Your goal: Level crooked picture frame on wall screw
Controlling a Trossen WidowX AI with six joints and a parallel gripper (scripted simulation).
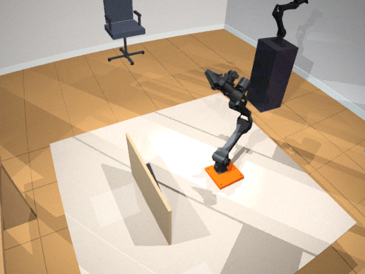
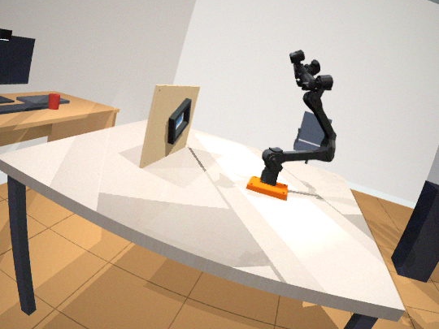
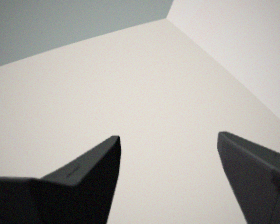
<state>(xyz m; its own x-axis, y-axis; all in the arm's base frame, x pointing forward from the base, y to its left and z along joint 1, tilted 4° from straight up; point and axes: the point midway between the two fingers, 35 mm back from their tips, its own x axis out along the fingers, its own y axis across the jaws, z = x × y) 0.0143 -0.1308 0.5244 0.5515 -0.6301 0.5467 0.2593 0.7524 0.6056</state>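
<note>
My gripper tip is 37 cm short of the picture frame, 23 cm to the right of it and 39 cm above it. From my gripper tip the other things lie so: wall board: 38 cm ahead, 24 cm to the left, 40 cm below.
</note>
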